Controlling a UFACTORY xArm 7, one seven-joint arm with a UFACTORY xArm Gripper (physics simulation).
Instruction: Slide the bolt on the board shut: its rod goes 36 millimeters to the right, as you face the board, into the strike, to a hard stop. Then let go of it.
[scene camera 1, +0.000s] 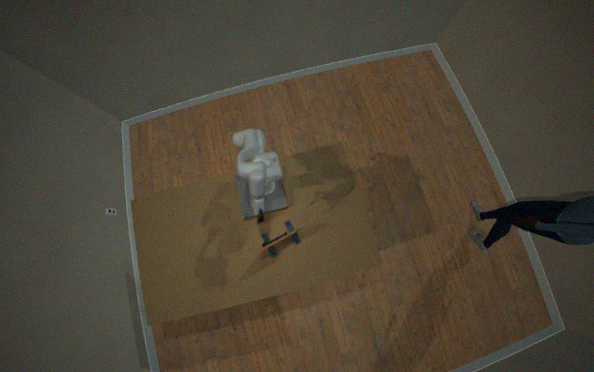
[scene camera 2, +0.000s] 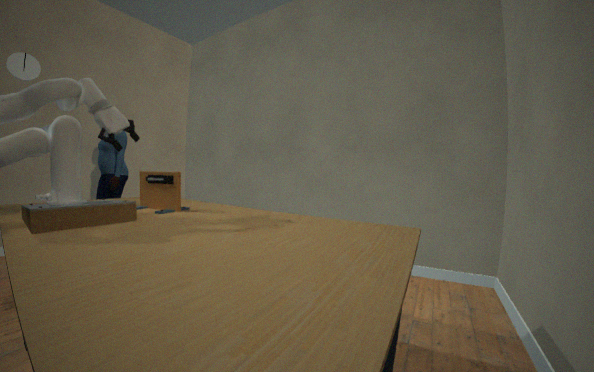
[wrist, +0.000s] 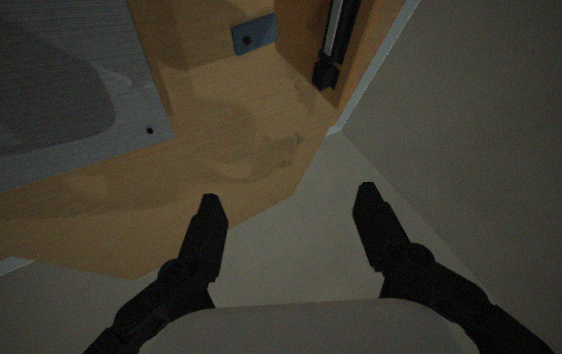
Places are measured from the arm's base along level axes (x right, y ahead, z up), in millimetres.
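Pixels of known places: gripper, fingertip midpoint: (scene camera 1: 258, 215) (scene camera 2: 129, 145) (wrist: 288, 202); arm's base, origin of the base link: (scene camera 1: 266, 185) (scene camera 2: 67, 203).
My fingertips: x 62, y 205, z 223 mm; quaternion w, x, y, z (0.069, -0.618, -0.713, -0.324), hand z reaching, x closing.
Ahead of a thing's pixels: the offset from my fingertips to its middle. Level surfaces: height alone.
The upright orange-brown board {dx -54, dy +165, dz -191 mm} (scene camera 1: 288, 236) (scene camera 2: 160, 196) (wrist: 300, 30) stands on blue feet on the table. The black bolt {dx -30, dy +143, dz -138 mm} (scene camera 2: 160, 179) (wrist: 326, 74) runs across the upper part of its face, with a pale rod showing in its housing. The bolt's exact position relative to the strike is too small to tell. My gripper (scene camera 1: 260, 220) (scene camera 2: 128, 144) (wrist: 288, 202) is open and empty. It hangs higher than the board, on the side of the arm's base, apart from the bolt. In the wrist view the board and bolt are at the top, beyond the fingertips.
The arm's grey base plate (scene camera 1: 278, 201) (scene camera 2: 80, 218) (wrist: 120, 145) sits on a wooden block on the table {dz -279 mm} (scene camera 1: 325, 260) (scene camera 2: 250, 280) (wrist: 215, 165), close to the board. Blue feet (scene camera 1: 292, 233) (scene camera 2: 164, 212) (wrist: 257, 36) spread from the board's bottom. A person (scene camera 1: 537, 220) (scene camera 2: 112, 162) stands beyond the table.
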